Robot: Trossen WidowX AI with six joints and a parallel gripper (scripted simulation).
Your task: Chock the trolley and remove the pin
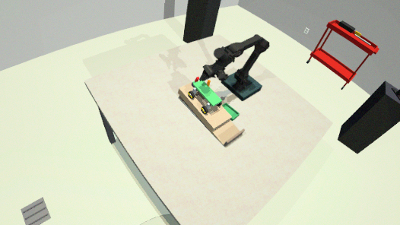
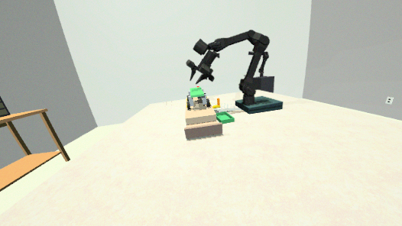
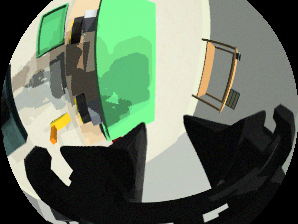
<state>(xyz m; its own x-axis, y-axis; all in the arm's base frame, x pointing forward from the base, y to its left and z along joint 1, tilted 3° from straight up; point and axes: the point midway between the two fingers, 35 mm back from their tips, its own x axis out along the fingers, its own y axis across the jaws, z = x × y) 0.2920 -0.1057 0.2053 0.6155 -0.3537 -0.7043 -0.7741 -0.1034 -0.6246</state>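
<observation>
The red-headed stop pin lies 4 cm behind my gripper tip, 6 cm to the right of it and 7 cm below it. The rest, counted from my gripper tip: yellow chock: 16 cm behind, 5 cm to the right, 18 cm below; then green tray: 10 cm behind, 19 cm to the left, 21 cm below; then green-topped trolley: 5 cm to the left, 9 cm below.
</observation>
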